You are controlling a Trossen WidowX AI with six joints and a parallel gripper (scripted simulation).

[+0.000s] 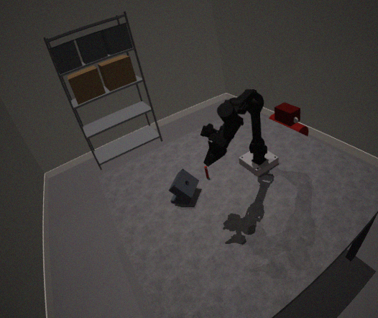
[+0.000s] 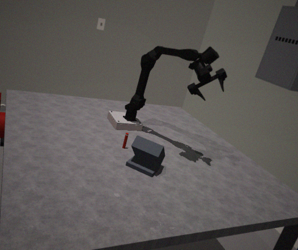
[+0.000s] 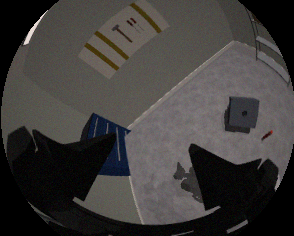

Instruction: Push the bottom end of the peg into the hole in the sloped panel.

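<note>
The red peg is 30 cm below my gripper tip, 29 cm to the right of it and 19 cm behind it. Round my gripper tip: panel block 29 cm below, 27 cm to the right, 3 cm behind.
</note>
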